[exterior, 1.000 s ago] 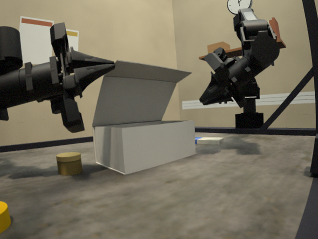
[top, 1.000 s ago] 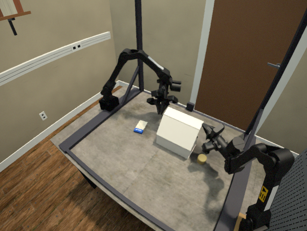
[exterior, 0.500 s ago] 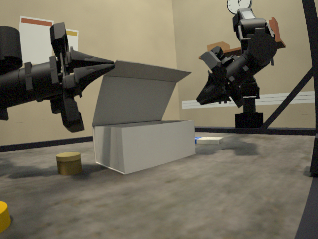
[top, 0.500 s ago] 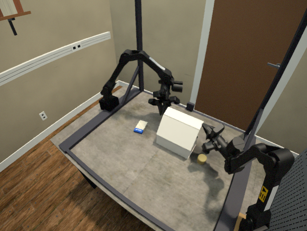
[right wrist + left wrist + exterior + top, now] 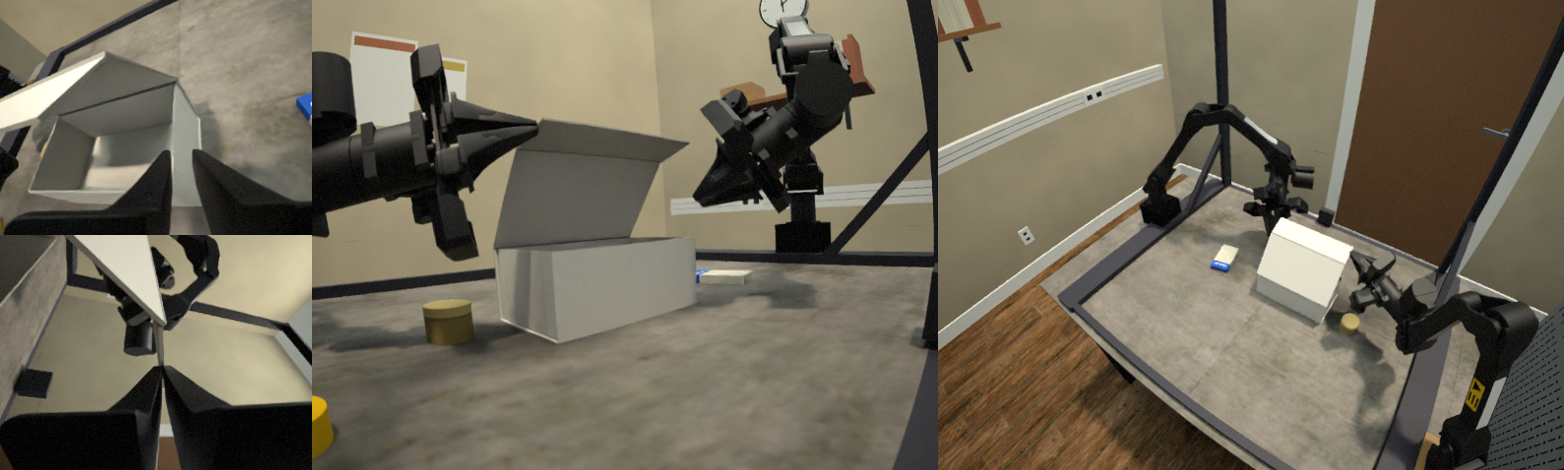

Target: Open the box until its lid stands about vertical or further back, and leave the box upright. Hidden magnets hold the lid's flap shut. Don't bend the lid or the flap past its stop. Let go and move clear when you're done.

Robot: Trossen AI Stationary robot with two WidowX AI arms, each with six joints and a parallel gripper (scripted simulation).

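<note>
Now: right hand 140 mm to the right of the flap and 40 mm below it. From my right hand the other things lie so: box (30 mm ahead, 150 mm to the left, 30 mm below).
Now: left hand 130 mm to the left of the flap and 30 mm short of it. Also, from my left hand: box 120 mm to the right, 70 mm below, 60 mm ahead.
</note>
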